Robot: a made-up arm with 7 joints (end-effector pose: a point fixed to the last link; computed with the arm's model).
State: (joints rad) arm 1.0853 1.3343 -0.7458 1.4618 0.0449 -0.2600 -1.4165
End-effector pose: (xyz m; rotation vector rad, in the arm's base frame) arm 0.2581 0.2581 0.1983 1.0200 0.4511 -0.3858
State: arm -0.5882 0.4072 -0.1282 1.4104 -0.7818 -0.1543 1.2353
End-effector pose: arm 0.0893 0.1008 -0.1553 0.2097 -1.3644 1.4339
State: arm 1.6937 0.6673 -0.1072 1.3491 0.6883 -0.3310 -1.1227
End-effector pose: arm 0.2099 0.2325 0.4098 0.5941 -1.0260 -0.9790
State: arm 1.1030 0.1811 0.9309 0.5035 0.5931 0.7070 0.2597
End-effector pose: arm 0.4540 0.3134 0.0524 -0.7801 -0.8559 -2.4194
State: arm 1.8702 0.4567 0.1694 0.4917 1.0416 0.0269 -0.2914
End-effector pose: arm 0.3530 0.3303 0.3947 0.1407 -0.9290 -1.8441
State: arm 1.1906 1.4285 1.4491 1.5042 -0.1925 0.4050 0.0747
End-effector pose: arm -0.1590 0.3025 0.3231 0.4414 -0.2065 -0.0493
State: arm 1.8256 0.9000 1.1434 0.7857 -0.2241 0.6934 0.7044
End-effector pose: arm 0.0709 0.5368 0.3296 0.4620 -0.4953 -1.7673
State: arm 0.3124 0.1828 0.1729 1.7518 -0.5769 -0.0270 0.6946
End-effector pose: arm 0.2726 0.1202 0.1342 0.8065 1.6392 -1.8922
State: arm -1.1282 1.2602 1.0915 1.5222 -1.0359 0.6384 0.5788
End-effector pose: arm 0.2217 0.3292 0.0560 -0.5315 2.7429 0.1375
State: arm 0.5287 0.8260 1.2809 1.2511 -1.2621 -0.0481 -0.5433
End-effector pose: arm 0.1815 0.4103 0.2147 -0.0649 1.1073 0.4293
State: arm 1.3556 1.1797 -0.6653 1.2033 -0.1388 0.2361 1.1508
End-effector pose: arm 0.3204 0.2845 0.3288 0.2350 2.3514 -1.6840
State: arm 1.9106 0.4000 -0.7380 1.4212 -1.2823 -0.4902 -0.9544
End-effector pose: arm 0.2600 0.0337 0.3773 2.0498 0.0183 0.4946
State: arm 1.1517 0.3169 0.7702 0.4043 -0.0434 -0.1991 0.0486
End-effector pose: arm 0.4152 0.3090 0.1215 -0.1357 0.0952 -1.6845
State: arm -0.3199 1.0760 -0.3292 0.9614 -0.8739 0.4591 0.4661
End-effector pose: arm 0.1344 0.3237 -0.1597 0.6450 -2.6290 0.2896
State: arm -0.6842 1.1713 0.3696 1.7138 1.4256 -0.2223 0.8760
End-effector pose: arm 0.1834 0.3408 0.0402 0.2944 0.5840 -2.9939
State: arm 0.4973 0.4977 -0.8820 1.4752 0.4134 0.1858 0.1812
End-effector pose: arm 0.2956 0.0566 0.0205 -0.3560 -1.4614 2.7148
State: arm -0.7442 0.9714 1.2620 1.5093 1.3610 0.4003 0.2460
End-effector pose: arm 0.0870 0.4579 0.1653 -0.1657 0.4586 -1.9258
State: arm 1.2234 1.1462 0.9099 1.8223 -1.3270 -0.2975 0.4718
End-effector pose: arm 0.0448 0.2469 0.3843 0.1693 1.2693 0.4997
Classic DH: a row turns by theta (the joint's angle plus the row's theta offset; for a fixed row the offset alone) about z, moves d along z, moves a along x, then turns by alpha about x. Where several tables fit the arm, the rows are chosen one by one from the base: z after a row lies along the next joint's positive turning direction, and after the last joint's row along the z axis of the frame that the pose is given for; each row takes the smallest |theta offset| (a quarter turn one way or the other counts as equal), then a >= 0, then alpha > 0; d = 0 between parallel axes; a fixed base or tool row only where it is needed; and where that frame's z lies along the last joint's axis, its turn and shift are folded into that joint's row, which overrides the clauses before.
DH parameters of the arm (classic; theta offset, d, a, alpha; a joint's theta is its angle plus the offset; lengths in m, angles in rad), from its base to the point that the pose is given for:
base (fixed): 0 0.1824 0.0115 1.5708
joint 1: -1.5708 -0.0916 0.0163 -1.5708
joint 2: 1.5708 0.0149 0.0157 -1.5708
joint 3: 1.5708 -0.2345 0.0272 -1.5708
joint 4: 0 0.0477 -0.0052 1.5708
joint 5: 0 -0.2707 -0.0069 1.5708
joint 6: 1.5708 0.0127 0.0137 1.5708
joint 7: -0.436 -0.0878 0.0036 2.4875
tool (fixed): 0.4456 -0.0461 0 0

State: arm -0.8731 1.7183 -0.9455 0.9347 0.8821 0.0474 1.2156
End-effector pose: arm 0.0340 0.4946 0.0055 1.7531 -1.1230 1.0011
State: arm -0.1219 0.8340 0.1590 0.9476 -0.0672 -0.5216 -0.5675
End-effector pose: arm 0.1665 0.3450 -0.0611 0.2737 1.4445 -1.0723
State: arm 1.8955 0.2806 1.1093 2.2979 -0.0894 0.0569 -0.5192
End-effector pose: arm -0.0002 0.1918 0.2685 0.6233 -1.3715 0.1560
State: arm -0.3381 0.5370 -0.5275 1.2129 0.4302 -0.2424 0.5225
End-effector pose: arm 0.1048 0.1674 -0.1726 0.4580 -1.1088 2.6810
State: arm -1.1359 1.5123 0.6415 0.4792 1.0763 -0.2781 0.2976
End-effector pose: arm 0.0680 0.5422 0.1351 -0.4804 1.6265 -1.2435
